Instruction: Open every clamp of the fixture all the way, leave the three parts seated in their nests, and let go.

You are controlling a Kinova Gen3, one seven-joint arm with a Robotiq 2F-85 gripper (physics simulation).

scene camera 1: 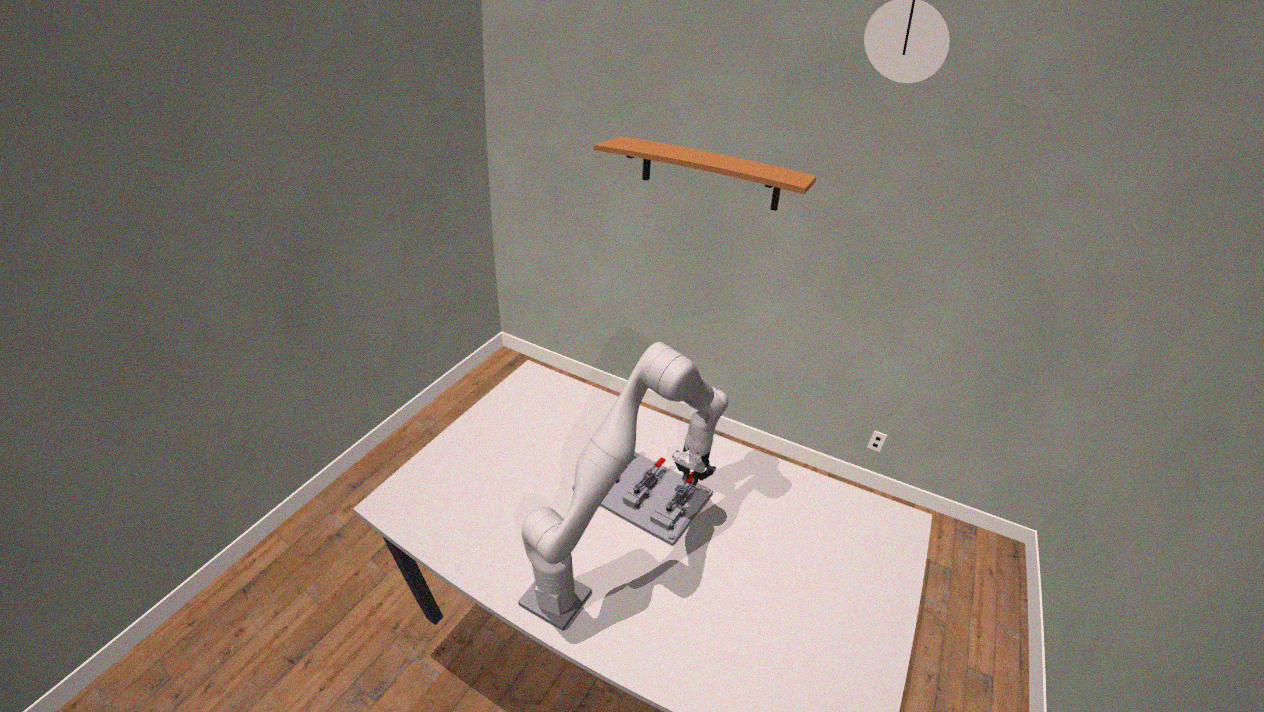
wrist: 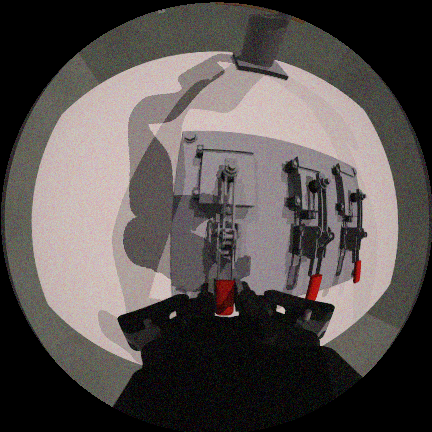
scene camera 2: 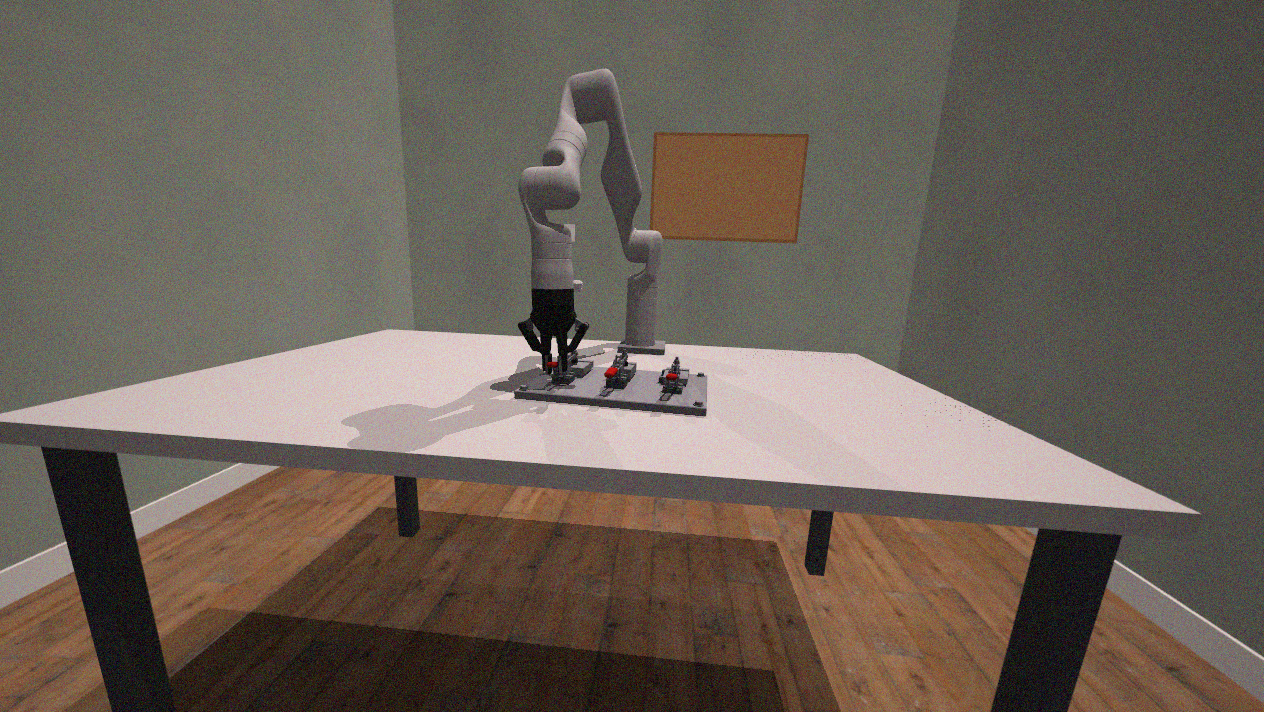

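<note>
A grey fixture plate carries three toggle clamps with red handles. My gripper is shut on the red handle of the end clamp, left in the wrist view, whose arm reaches over a flat grey part. The middle clamp has its red handle free. The far clamp has its red handle free. All three handles point away from the robot's base. The parts under the middle and far clamps are hard to make out.
The fixture stands on a white table. The robot's base plate is on the same table, across the fixture from the handles. Round bolt heads stand at the plate's corners. A wooden shelf hangs on the wall.
</note>
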